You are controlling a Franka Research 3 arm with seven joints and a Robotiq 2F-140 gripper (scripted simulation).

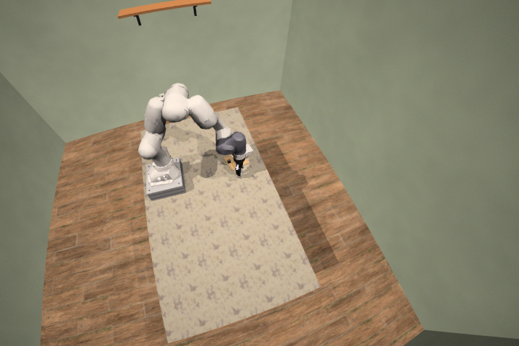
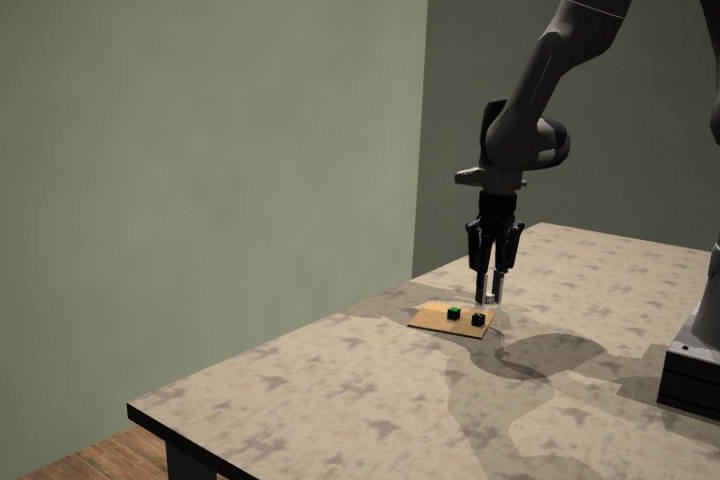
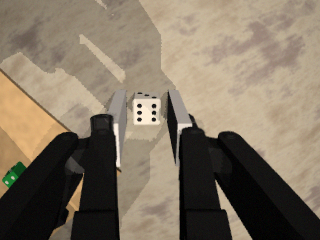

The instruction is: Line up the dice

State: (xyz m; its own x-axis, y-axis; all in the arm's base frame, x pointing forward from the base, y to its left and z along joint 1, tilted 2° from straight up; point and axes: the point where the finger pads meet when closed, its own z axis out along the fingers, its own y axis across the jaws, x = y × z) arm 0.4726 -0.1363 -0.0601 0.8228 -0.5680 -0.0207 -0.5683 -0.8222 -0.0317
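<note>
The white die is 30 mm below my hand. From my hand the other things lie so: tan mat: 140 mm to the left, 30 mm below, 20 mm ahead; green die: 140 mm to the left, 20 mm below, 10 mm ahead; black die: 140 mm to the left, 40 mm behind, 20 mm below.
</note>
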